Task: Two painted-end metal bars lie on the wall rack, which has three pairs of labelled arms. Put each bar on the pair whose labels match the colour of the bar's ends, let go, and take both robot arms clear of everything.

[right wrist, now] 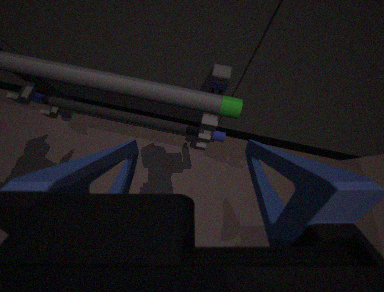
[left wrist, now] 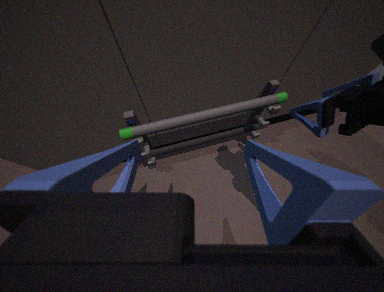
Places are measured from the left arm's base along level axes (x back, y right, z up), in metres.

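Where they show: left gripper, between the fingertips: (left wrist: 192, 145); right gripper, between the fingertips: (right wrist: 191, 145) (left wrist: 306, 102).
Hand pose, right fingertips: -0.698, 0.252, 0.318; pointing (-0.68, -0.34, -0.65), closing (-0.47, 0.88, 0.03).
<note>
Things, the pixels of their top centre, and the offset from my right fingertips, as dx, dy, dz. Level surfaces: height alone.
- grey bar with green ends, centre of its top: (right wrist: 84, 72) (left wrist: 209, 111) -0.039, -0.205, -0.073
- thinner-looking dark bar with blue ends, centre of its top: (right wrist: 126, 114) (left wrist: 205, 138) -0.042, -0.204, -0.228
- brownish surface, height of its surface: dz -0.318
The grey bar with green ends (left wrist: 205, 116) (right wrist: 125, 88) lies across the rack's arms, above and apart from the thinner-looking dark bar with blue ends (left wrist: 200, 143) (right wrist: 125, 117), which lies on lower arms. The rack's top arms (left wrist: 129, 115) (right wrist: 221, 72) carry blue labels; the labels lower down are too dark or hidden to read. My left gripper (left wrist: 192, 145) is open and empty, with its fingertips short of the bars. My right gripper (right wrist: 191, 145) is open and empty, short of the rack's right side; its fingers also show at the right of the left wrist view.
The dark wall stands behind the rack, with thin lines running across it. A black strip (right wrist: 300, 149) runs along the wall's foot. A brownish surface (left wrist: 195, 182) (right wrist: 210, 175) spreads below the rack, with shadows of the arms on it. The right arm is close beside the rack's right end.
</note>
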